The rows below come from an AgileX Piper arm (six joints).
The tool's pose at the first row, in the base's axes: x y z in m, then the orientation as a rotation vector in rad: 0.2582, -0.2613, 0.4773, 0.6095, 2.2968, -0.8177
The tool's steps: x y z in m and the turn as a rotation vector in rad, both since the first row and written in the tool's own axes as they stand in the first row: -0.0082, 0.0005, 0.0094, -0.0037, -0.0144, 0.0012; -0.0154, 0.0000, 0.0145, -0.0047, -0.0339, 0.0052; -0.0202, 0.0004, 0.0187, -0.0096, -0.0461, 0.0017; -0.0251, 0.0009, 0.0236, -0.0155, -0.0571, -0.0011; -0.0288, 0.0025, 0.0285, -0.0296, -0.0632, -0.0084; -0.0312, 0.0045, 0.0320, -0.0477, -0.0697, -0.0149; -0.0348, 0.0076, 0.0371, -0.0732, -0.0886, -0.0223
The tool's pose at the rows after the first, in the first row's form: 0.2680, -0.2691, 0.4769, 0.6014, 2.2842, -0.8146; 0.2747, -0.2744, 0.4788, 0.5949, 2.2650, -0.8139; 0.2800, -0.2780, 0.4793, 0.5824, 2.2570, -0.8113; 0.2857, -0.2820, 0.4794, 0.5709, 2.2499, -0.8069; 0.2912, -0.2850, 0.4783, 0.5535, 2.2516, -0.7944; 0.2954, -0.2865, 0.4770, 0.5351, 2.2534, -0.7768; 0.3018, -0.2885, 0.4751, 0.5061, 2.2459, -0.7525
